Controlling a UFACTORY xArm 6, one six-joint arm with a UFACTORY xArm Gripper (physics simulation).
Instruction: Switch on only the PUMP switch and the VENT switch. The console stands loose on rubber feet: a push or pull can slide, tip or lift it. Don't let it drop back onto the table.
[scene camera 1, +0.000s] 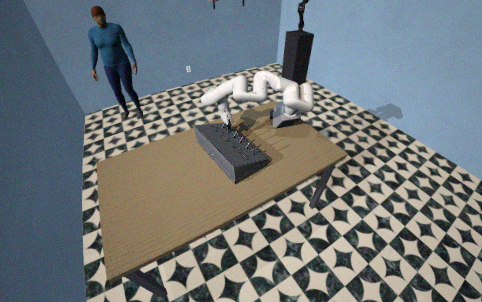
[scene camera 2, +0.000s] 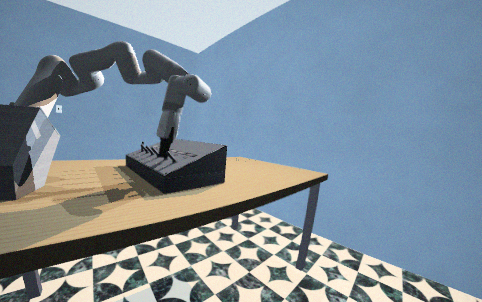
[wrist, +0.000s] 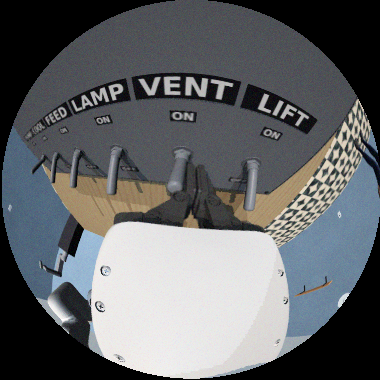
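Where they show: gripper, fingertip midpoint: (scene camera 1: 228, 129) (scene camera 2: 162, 157) (wrist: 192, 175); arm's base, origin of the base link: (scene camera 1: 289, 109) (scene camera 2: 26, 121).
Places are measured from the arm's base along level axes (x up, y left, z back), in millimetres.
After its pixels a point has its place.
The dark console (scene camera 1: 216, 146) @(y 73, x -49, z -608 mm) (scene camera 2: 197, 170) @(y -230, x -134, z -533 mm) sits on the table with its sloped panel up. In the wrist view the VENT switch (wrist: 178, 171) @(y -99, x -79, z -462 mm) looks shorter than its neighbours, and its tip points toward the camera and down, away from its ON label. The PUMP switch (wrist: 38, 165) @(y 179, x -87, z -406 mm), at the far left of the row, leans at a different angle from its neighbours and looks more upright in scene camera 2 (scene camera 2: 143, 146) @(y 105, x -82, z -400 mm). My gripper (wrist: 192, 175) @(y -114, x -102, z -441 mm) (scene camera 2: 163, 154) @(y -114, x -102, z -441 mm) is shut and empty, its fingertips close beside the VENT switch's right side; contact is unclear.
The LAMP switch (wrist: 114, 170) @(y -34, x -91, z -435 mm) and the LIFT switch (wrist: 251, 185) @(y -170, x -90, z -459 mm) flank VENT, both slanting down. The FEED switch (wrist: 75, 167) @(y 36, x -93, z -423 mm) and COOL switch (wrist: 54, 167) @(y 106, x -93, z -409 mm) stand farther left. The wooden table (scene camera 1: 150, 200) @(y 166, x -200, z -1086 mm) (scene camera 2: 270, 175) @(y -190, x -199, z -984 mm) carries the console; the robot base stands on its robot side.
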